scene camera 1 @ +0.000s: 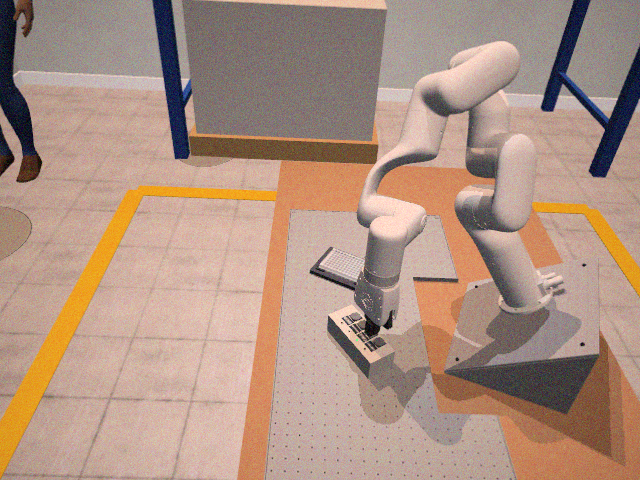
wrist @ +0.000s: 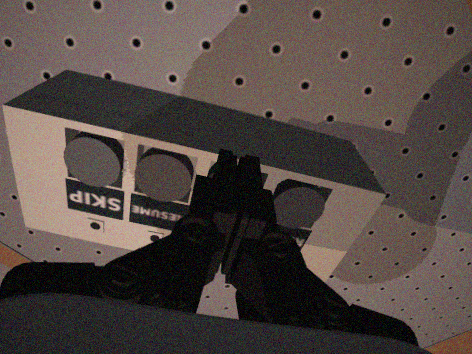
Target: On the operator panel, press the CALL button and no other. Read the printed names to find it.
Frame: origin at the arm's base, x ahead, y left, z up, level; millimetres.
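Seen in the pictures: gripper, fingertip midpoint: [scene camera 1: 371, 332] [wrist: 230, 181]; arm's base at its link origin: [scene camera 1: 525, 297].
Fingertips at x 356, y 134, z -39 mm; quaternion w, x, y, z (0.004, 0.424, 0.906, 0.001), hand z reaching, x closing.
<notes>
Offsets run from my fingertips to a thing's top centre. "pt": to the spot under its first point. Level surfaces: height alone.
The operator panel @[dz +4, dx +25, dy +4 mm] [scene camera 1: 349, 343] [wrist: 32, 165] is a pale box with dark sides and a row of round grey buttons. In the wrist view the printed names appear upside down: the SKIP button @[dz +4, dx +40, dy -42 mm] [wrist: 93, 161] is at the left, the RESUME button @[dz +4, dx +21, dy -19 mm] [wrist: 165, 176] beside it. A button @[dz +4, dx -17, dy +28 mm] [wrist: 300, 206] at the right has a mostly hidden name. My gripper [scene camera 1: 372, 333] [wrist: 230, 181] is shut and empty, its fingertips over the button between RESUME and the right one. It hides most of that button and its name; contact cannot be told. The name CALL does not show readably.
A dark tray with a white grid @[dz -26, dx +77, dy -262 mm] [scene camera 1: 341, 264] lies behind the panel, partly hidden by the arm. The perforated grey board @[dz -52 mm] [scene camera 1: 320, 413] lies under the panel. The robot's pedestal [scene camera 1: 516, 382] stands to the right. A small green light @[pt dz +2, dx +31, dy +28 mm] [scene camera 1: 357, 339] shows on the panel.
</notes>
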